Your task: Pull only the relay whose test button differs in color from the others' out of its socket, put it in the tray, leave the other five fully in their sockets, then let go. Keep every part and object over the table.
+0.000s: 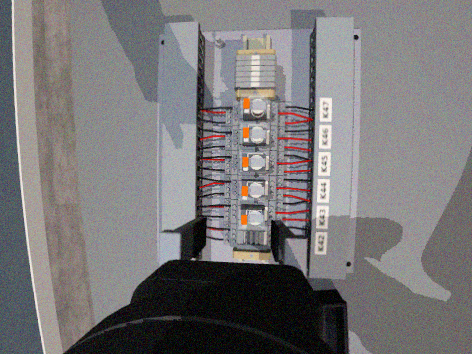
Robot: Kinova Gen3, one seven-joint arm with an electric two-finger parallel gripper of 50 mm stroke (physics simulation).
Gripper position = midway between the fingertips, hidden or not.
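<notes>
A panel (292,46) is visible to me, as is my gripper (238,232).
</notes>
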